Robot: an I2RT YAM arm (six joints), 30 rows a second.
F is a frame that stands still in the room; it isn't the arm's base.
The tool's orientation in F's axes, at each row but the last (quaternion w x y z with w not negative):
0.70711, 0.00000, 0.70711, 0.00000
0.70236, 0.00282, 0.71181, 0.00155
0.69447, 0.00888, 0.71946, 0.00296
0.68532, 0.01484, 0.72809, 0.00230
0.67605, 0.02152, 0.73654, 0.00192
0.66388, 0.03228, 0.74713, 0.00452
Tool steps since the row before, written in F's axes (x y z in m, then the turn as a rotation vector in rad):
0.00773, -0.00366, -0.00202, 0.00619, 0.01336, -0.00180
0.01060, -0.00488, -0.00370, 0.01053, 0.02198, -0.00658
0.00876, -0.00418, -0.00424, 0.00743, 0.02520, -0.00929
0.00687, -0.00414, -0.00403, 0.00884, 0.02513, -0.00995
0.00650, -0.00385, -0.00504, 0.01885, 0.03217, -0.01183
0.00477, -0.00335, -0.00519, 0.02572, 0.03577, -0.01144
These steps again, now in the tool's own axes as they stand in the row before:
0.00202, -0.00366, 0.00773, 0.00180, 0.01336, 0.00619
0.00353, -0.00488, 0.01066, 0.00657, 0.02196, 0.01058
0.00386, -0.00417, 0.00894, 0.00945, 0.02511, 0.00755
0.00351, -0.00411, 0.00717, 0.01002, 0.02505, 0.00900
0.00433, -0.00382, 0.00701, 0.01128, 0.03231, 0.01894
0.00441, -0.00340, 0.00547, 0.01029, 0.03621, 0.02559

